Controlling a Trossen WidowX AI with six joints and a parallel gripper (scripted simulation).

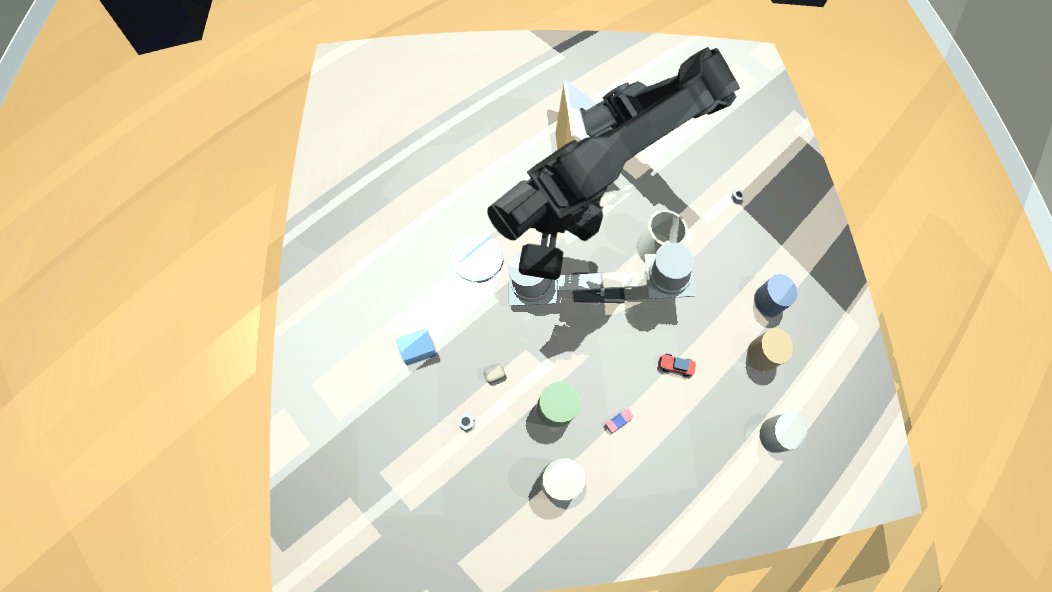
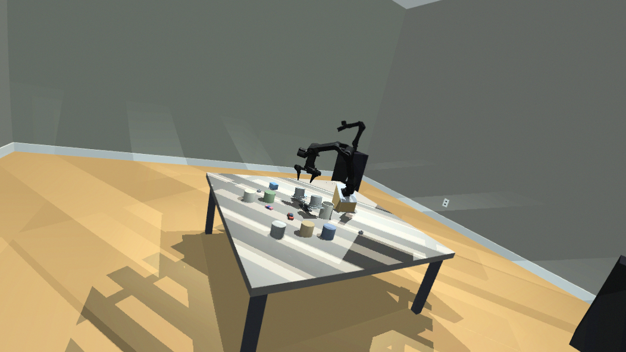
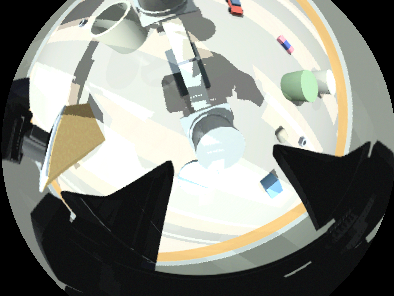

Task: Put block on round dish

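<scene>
Right now my gripper tip is 1 cm short of the teal block, 1 cm to the left of it and 11 cm above it. Also, from my gripper tip: pebble 16 cm ahead, 11 cm to the right, 14 cm below; green cup 24 cm ahead, 3 cm to the right, 11 cm below; round pale-blue dish 7 cm behind, 11 cm to the right, 14 cm below.
</scene>
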